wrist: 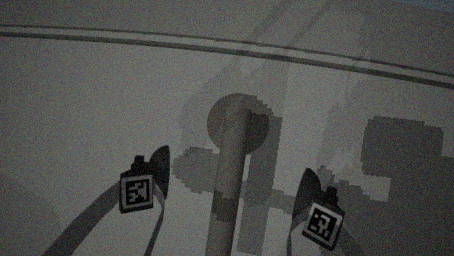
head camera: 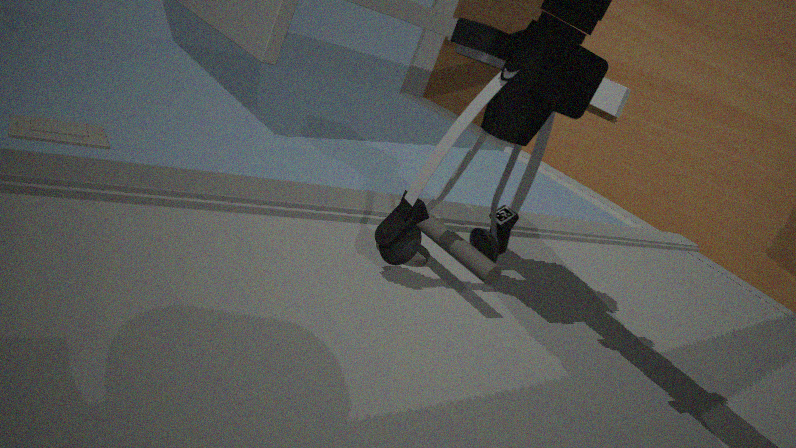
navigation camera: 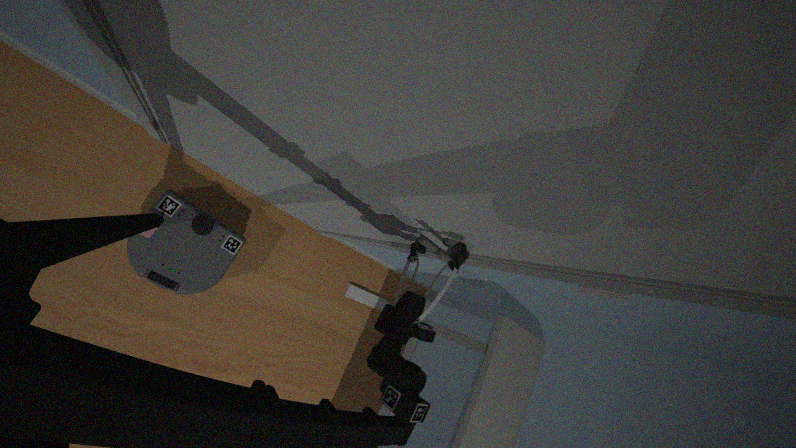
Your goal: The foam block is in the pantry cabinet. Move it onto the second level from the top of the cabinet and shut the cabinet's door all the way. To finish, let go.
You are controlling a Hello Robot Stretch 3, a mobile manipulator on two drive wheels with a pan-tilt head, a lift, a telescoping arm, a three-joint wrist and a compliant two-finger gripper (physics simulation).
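Places are measured from the robot's base along level axes (x back, y right, z up), in millimetres.
Pixels of known places: gripper, between the fingertips: [head camera: 434,261] [navigation camera: 442,241]; robot's base, origin of its link: [navigation camera: 202,224].
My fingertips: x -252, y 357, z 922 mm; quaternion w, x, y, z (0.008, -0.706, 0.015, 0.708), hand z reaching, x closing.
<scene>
Ahead of a thing's pixels: the offset from my fingertips to its middle. "spot": to the spot under its first point. Level surfaces: height alone.
The foam block does not show in these views. A broad grey panel [head camera: 250,267] [navigation camera: 389,83] [wrist: 75,100] fills much of each view; whether it belongs to the pantry cabinet is unclear. A round bar handle {spot: dz +11, dx +34, dy -36 mm} [head camera: 465,254] [wrist: 230,175] stands out from a disc on the panel. My gripper [head camera: 443,240] [navigation camera: 437,251] [wrist: 233,175] is open, with its two dark fingertips on either side of the bar. In the wrist view a gap shows between the bar and each fingertip. No cabinet levels can be made out, and whether the cabinet's door is shut cannot be told.
A pale board {dz +29 mm} [head camera: 245,25] [navigation camera: 492,384] on a light frame stands by the blue wall [head camera: 217,111] [navigation camera: 640,378]. A white bar [head camera: 611,99] [navigation camera: 362,294] lies low beside my wrist. My grey base [navigation camera: 183,256] is on the wooden floor {dz -921 mm} [head camera: 696,139] [navigation camera: 295,333]. A switch plate {dz +299, dx -66, dy +312 mm} [head camera: 58,131] is on the wall.
</scene>
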